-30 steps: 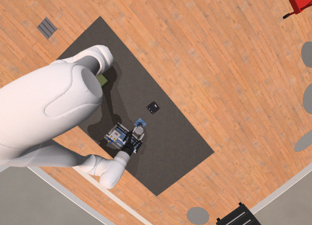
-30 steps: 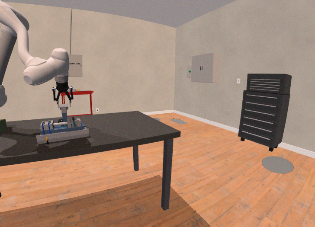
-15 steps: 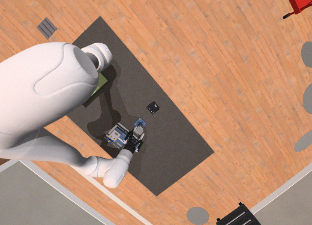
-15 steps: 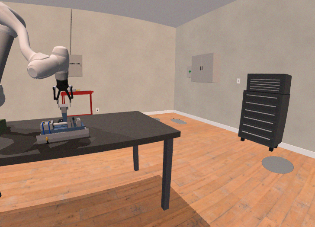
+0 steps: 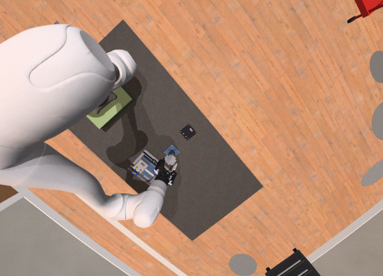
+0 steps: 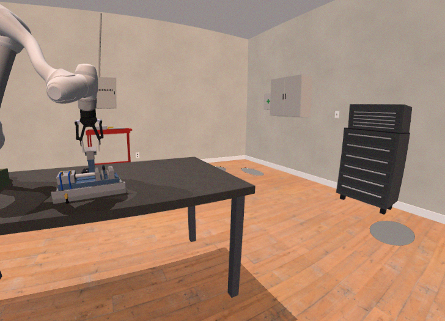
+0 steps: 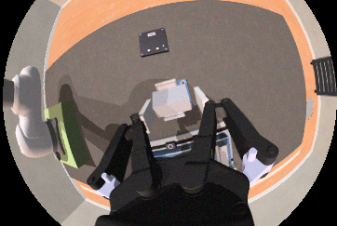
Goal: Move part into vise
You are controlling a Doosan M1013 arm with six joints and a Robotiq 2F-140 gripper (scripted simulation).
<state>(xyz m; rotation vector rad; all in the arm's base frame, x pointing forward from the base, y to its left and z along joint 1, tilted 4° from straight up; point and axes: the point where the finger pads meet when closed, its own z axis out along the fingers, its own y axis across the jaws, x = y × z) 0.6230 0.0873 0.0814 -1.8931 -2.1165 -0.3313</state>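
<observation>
Now: the part 3 cm below my hand. From my hand the other things lie so: black infeed plate (20 cm to the left, 18 cm below, 5 cm behind).
</observation>
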